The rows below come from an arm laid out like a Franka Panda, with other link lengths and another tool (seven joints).
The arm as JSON. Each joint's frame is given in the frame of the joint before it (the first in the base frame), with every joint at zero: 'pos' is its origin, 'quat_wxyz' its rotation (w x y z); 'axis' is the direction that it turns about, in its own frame. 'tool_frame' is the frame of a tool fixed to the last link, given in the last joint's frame.
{
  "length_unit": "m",
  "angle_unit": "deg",
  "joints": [
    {
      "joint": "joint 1",
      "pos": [
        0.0,
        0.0,
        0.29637
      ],
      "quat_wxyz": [
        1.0,
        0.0,
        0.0,
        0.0
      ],
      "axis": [
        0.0,
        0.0,
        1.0
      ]
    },
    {
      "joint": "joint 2",
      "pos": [
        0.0,
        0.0,
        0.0
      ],
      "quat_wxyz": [
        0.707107,
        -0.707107,
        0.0,
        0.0
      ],
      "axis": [
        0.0,
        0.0,
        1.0
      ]
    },
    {
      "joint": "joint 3",
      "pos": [
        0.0,
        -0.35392,
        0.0
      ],
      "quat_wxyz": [
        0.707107,
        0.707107,
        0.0,
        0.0
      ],
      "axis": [
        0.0,
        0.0,
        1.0
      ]
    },
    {
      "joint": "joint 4",
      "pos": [
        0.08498,
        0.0,
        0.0
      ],
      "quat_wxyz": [
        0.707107,
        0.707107,
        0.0,
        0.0
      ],
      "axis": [
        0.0,
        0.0,
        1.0
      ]
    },
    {
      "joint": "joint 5",
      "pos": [
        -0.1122,
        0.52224,
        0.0
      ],
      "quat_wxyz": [
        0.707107,
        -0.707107,
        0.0,
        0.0
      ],
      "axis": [
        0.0,
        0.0,
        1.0
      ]
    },
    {
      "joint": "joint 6",
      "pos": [
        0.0,
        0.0,
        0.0
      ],
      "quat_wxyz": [
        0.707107,
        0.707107,
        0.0,
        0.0
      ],
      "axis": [
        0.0,
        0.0,
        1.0
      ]
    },
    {
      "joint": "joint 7",
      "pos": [
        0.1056,
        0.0,
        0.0
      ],
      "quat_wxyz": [
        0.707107,
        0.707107,
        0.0,
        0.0
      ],
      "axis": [
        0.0,
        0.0,
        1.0
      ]
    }
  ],
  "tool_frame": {
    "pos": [
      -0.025,
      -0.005,
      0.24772
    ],
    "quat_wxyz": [
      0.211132,
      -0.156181,
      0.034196,
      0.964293
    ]
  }
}
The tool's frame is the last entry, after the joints.
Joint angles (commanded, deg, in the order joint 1, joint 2, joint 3, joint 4, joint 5, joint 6, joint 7), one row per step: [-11.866, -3.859, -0.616, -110.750, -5.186, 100.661, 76.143]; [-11.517, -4.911, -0.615, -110.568, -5.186, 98.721, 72.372]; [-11.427, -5.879, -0.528, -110.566, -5.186, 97.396, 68.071]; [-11.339, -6.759, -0.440, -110.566, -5.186, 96.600, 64.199]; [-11.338, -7.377, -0.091, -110.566, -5.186, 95.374, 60.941]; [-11.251, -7.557, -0.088, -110.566, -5.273, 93.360, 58.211]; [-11.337, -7.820, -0.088, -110.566, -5.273, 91.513, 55.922]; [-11.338, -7.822, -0.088, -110.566, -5.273, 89.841, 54.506]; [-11.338, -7.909, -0.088, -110.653, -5.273, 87.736, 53.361]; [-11.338, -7.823, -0.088, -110.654, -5.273, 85.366, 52.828]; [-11.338, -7.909, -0.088, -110.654, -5.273, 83.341, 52.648]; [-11.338, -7.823, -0.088, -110.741, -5.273, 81.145, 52.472]
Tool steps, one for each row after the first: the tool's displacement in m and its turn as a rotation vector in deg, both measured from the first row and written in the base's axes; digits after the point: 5 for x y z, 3 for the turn. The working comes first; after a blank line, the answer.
Tool pose at each row, in the base's axes (x y z in m, rotation vector in deg; the steps are taken from these numbers as rounded here): [0.65511, -0.13981, 0.35191, -84.813, -135.785, -3.989]; [0.64549, -0.13418, 0.36374, -79.562, -137.581, -3.040]; [0.63692, -0.13089, 0.37347, -73.862, -139.703, -2.261]; [0.63084, -0.12815, 0.38271, -68.758, -141.828, -1.723]; [0.62378, -0.12334, 0.38844, -64.025, -142.959, -0.950]; [0.61342, -0.12141, 0.38859, -59.979, -142.436, 0.034]; [0.60353, -0.12108, 0.39006, -56.805, -141.771, 0.618]; [0.59538, -0.11996, 0.38902, -54.633, -140.686, 1.096]; [0.58482, -0.11836, 0.38803, -52.743, -139.050, 1.586]; [0.57396, -0.11657, 0.38632, -51.577, -136.838, 2.069]; [0.56454, -0.11493, 0.38683, -50.983, -134.999, 2.424]; [0.55420, -0.11309, 0.38515, -50.280, -132.746, 2.844]

[-0.00962, 0.00563, 0.01183, 0.601, 0.924, 3.915]; [-0.01819, 0.00892, 0.02156, 1.226, 1.535, 8.230]; [-0.02427, 0.01166, 0.03080, 1.692, 1.697, 12.169]; [-0.03133, 0.01647, 0.03653, 2.255, 2.494, 15.621]; [-0.04169, 0.01840, 0.03668, 3.156, 4.420, 18.217]; [-0.05158, 0.01873, 0.03815, 4.063, 6.028, 20.191]; [-0.05973, 0.01985, 0.03711, 4.907, 7.656, 21.395]; [-0.07029, 0.02145, 0.03612, 5.899, 9.661, 22.274]; [-0.08115, 0.02324, 0.03441, 6.934, 11.958, 22.507]; [-0.09057, 0.02488, 0.03492, 7.708, 13.758, 22.436]; [-0.10091, 0.02672, 0.03324, 8.651, 15.954, 22.323]
